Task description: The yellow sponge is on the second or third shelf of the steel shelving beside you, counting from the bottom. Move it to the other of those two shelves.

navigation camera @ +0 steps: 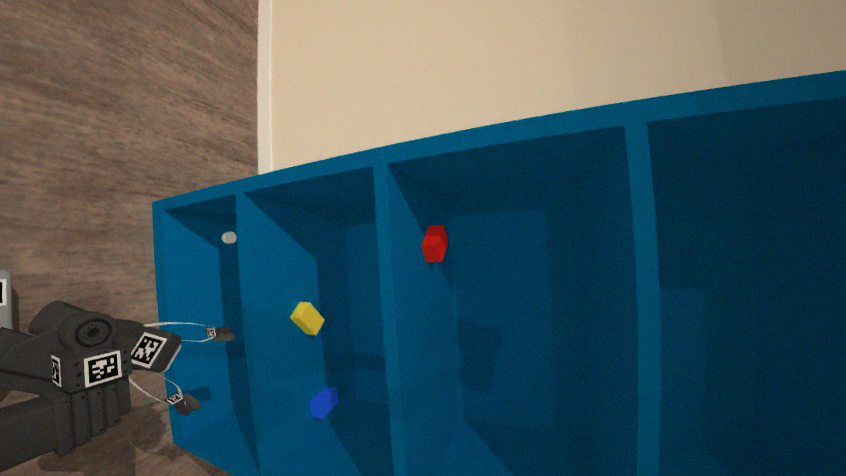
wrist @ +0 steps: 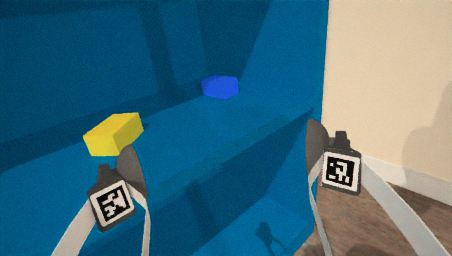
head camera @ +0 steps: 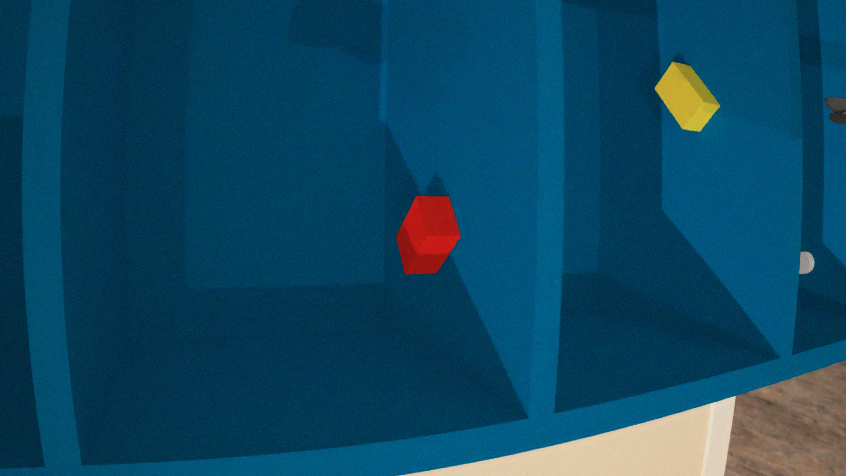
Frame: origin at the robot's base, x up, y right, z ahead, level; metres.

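Where they show: gripper, fingertip midpoint: [navigation camera: 215, 370] [wrist: 223, 150].
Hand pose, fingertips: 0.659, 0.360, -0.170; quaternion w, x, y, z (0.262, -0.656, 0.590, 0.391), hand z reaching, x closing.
Each offset is from my fingertips to the centre of the thing, as dx, dy, dz. "*": to the spot under its first point.
The yellow sponge {-0.103, +0.364, +0.012} [head camera: 687, 96] [navigation camera: 307, 318] [wrist: 114, 134] lies on the second shelf from the bottom of the blue shelving {* +0.319, +0.163, +0.222} [head camera: 547, 236] [navigation camera: 388, 296]. In the head and navigation views the shelving appears turned on its side, with its bottom toward the right and the left respectively. My gripper [navigation camera: 205, 368] [wrist: 223, 150] is open with nothing between its fingers. It is apart from the sponge, in front of the bottom compartment in the navigation view. In the wrist view the sponge is beyond the left fingertip. One fingertip shows at the head view's right edge.
A red block {+0.354, +0.383, +0.243} [head camera: 428, 233] [navigation camera: 434, 243] sits on the third shelf. A blue block {-0.103, +0.420, -0.303} [navigation camera: 323, 403] [wrist: 220, 87] shares the second shelf with the sponge. A small white object {-0.571, +0.396, +0.315} [head camera: 806, 262] [navigation camera: 228, 237] is in the bottom compartment. A beige wall [navigation camera: 473, 59] [wrist: 390, 60] stands behind the shelving.
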